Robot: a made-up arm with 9 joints.
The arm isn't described. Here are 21 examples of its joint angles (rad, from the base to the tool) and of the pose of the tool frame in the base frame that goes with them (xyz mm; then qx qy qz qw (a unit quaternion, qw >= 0)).
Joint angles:
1: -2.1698 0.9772 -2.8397 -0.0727 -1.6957 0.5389 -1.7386 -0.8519 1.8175
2: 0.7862 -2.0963 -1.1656 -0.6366 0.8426 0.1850 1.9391 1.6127 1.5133
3: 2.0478 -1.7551 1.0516 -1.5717 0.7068 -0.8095 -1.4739 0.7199 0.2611
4: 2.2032 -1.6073 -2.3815 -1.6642 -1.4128 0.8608 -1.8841 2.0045 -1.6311
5: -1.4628 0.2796 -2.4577 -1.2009 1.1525 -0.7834 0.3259 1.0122 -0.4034
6: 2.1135 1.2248 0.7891 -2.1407 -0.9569 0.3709 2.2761 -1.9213 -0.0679
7: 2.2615 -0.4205 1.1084 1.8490 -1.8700 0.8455 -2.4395 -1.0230 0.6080
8: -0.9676 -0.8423 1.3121 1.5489 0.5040 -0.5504 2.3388 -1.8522 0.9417
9: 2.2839 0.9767 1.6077 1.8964 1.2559 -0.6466 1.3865 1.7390 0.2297
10: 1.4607 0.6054 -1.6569 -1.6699 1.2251 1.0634 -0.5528 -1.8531 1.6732
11: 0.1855 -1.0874 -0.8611 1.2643 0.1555 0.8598 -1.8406 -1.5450 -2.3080
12: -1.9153 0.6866 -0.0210 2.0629 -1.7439 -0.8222 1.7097 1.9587 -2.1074
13: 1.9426 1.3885 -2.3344 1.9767 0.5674 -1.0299 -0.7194 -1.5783 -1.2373
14: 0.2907 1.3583 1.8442 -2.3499 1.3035 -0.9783 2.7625 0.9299 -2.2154
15: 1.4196 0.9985 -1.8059 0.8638 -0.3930 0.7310 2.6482 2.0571 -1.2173
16: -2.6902 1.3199 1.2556 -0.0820 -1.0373 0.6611 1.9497 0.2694 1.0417
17: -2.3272 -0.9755 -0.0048 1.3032 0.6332 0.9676 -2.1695 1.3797 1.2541
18: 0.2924 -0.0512 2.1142 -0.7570 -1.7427 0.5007 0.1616 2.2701 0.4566
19: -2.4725 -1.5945 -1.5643 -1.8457 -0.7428 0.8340 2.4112 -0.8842 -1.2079
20: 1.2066 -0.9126 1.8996 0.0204 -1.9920 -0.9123 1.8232 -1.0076 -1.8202
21: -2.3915 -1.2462 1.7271 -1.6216 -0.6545 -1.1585 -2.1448 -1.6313 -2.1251
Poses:
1: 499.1 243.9 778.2 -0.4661 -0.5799 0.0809 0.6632
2: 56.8 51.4 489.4 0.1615 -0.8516 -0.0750 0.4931
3: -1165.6 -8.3 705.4 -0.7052 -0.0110 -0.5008 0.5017
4: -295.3 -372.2 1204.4 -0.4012 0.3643 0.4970 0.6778
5: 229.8 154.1 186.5 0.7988 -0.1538 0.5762 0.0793
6: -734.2 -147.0 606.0 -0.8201 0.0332 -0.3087 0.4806
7: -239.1 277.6 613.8 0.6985 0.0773 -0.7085 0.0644
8: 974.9 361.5 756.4 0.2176 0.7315 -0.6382 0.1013
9: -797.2 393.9 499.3 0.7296 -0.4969 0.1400 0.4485
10: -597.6 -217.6 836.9 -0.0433 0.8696 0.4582 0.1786
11: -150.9 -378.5 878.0 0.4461 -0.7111 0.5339 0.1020
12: 327.1 801.3 444.5 0.6639 -0.2376 -0.0358 0.7082
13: -791.9 618.0 630.8 0.6256 -0.0116 0.4212 0.6566
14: 402.4 -608.0 269.9 0.1445 -0.3309 -0.2372 0.9019
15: -1264.2 238.0 925.4 -0.5001 0.2615 -0.4349 0.7017
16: -60.7 705.2 886.8 0.3640 -0.0862 -0.6475 0.6639
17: 618.2 744.9 1288.0 -0.7027 0.4509 0.4977 0.2347
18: 319.2 -905.9 1071.4 -0.1098 0.7086 0.6403 0.2755
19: 232.6 -1.6 725.2 -0.2421 -0.4259 -0.3136 0.8134
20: 38.0 76.3 707.5 0.5960 0.0346 -0.7946 0.1105
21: -106.9 342.6 557.0 0.4062 -0.0320 0.1710 0.8971
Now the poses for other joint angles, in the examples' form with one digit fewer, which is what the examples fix.
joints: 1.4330 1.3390 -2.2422 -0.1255 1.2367 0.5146 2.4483 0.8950 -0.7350
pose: -432 394 1175 0.426 0.442 -0.789 0.027
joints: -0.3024 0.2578 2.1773 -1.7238 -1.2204 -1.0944 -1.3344 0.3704 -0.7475
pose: -105 -131 1096 -0.483 0.620 -0.401 0.471
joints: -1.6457 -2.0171 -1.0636 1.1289 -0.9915 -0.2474 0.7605 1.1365 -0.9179
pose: 716 187 301 0.354 -0.738 -0.309 0.484
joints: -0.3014 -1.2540 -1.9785 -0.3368 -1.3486 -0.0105 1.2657 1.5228 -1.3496
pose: 51 78 253 0.710 -0.141 0.606 0.330
